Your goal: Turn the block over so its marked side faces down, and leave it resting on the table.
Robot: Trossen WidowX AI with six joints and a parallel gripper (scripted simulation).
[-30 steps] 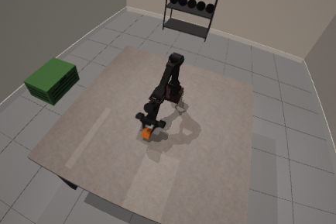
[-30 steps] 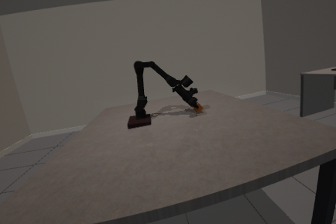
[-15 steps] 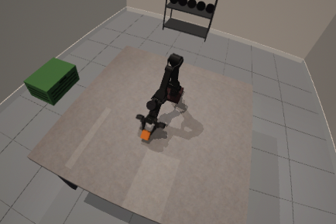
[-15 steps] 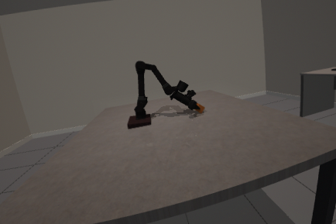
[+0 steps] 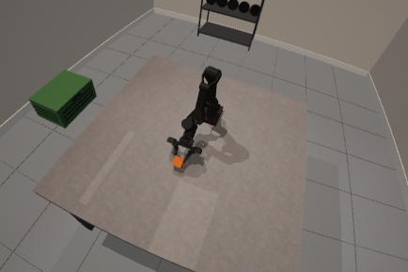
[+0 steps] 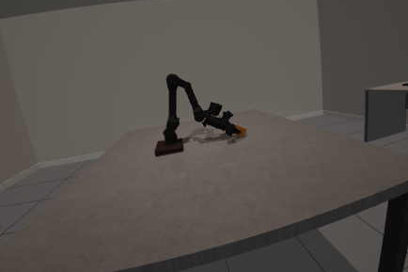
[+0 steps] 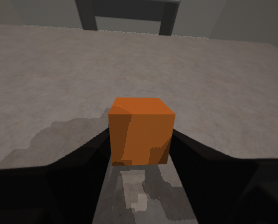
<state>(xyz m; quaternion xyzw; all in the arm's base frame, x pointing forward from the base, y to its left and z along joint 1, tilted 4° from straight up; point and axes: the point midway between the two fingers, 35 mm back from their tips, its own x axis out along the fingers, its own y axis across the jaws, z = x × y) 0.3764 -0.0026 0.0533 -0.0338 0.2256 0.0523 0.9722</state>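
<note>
The orange block lies 1 cm below my gripper tip.
</note>
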